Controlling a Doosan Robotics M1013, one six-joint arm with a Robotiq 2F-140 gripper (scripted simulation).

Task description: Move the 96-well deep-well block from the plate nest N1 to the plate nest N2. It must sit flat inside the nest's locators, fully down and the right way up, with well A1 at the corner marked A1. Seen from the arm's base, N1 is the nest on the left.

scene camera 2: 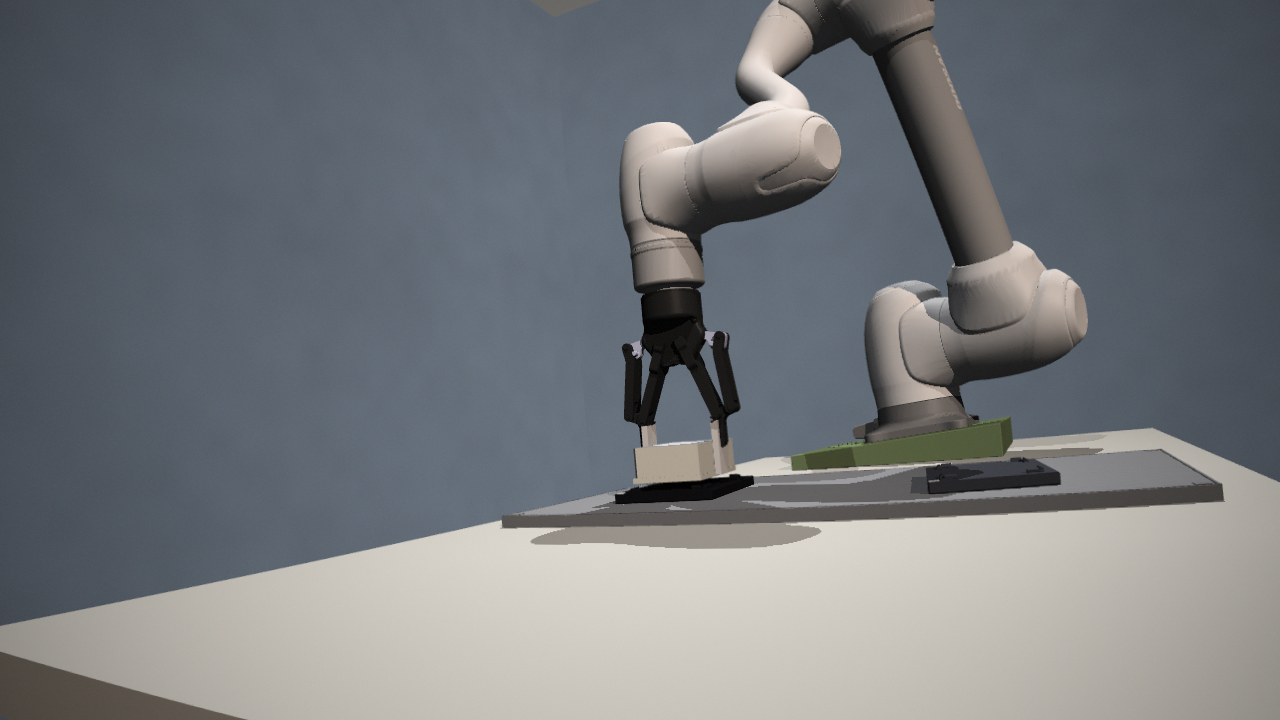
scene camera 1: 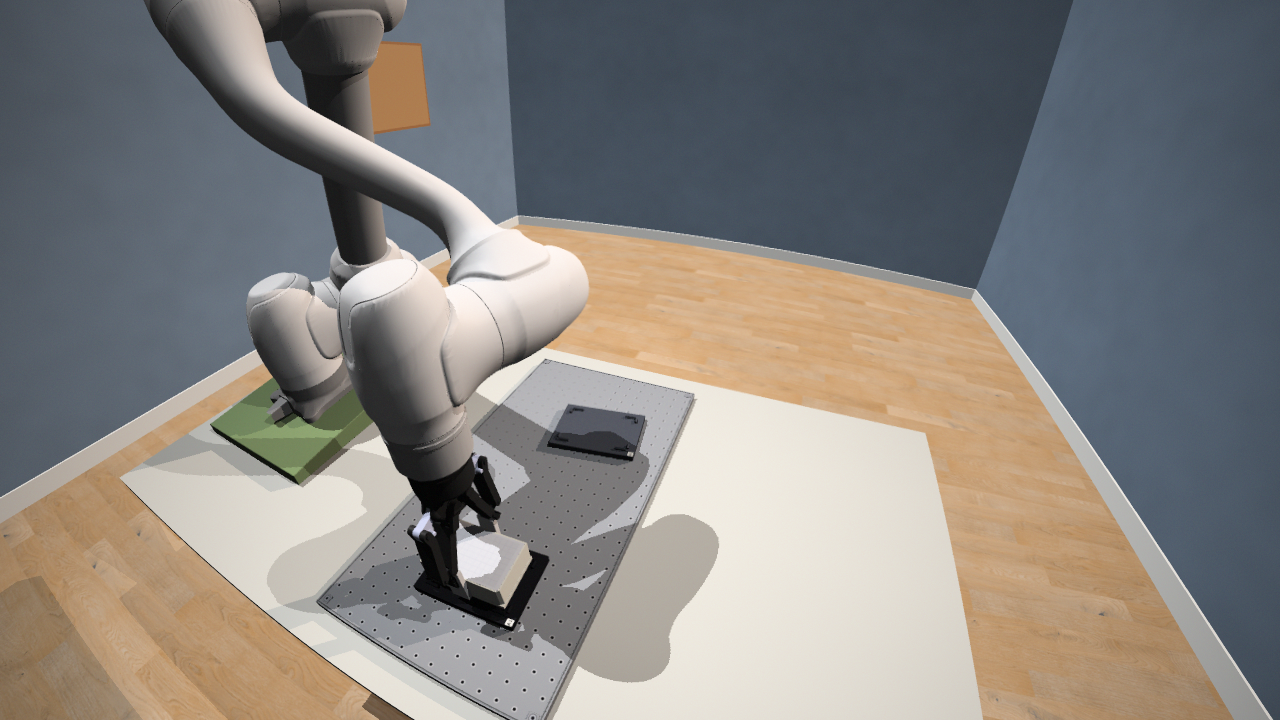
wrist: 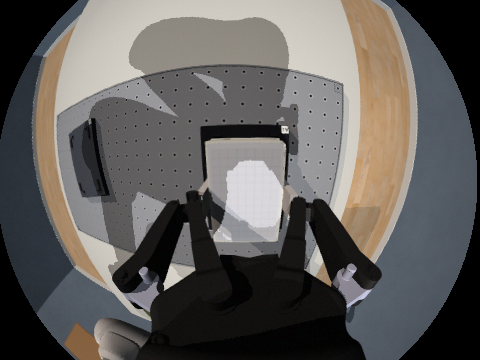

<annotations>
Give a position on a 96-well deep-well block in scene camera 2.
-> At 691,460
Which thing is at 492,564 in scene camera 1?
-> A 96-well deep-well block.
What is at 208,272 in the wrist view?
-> My gripper.
</annotations>
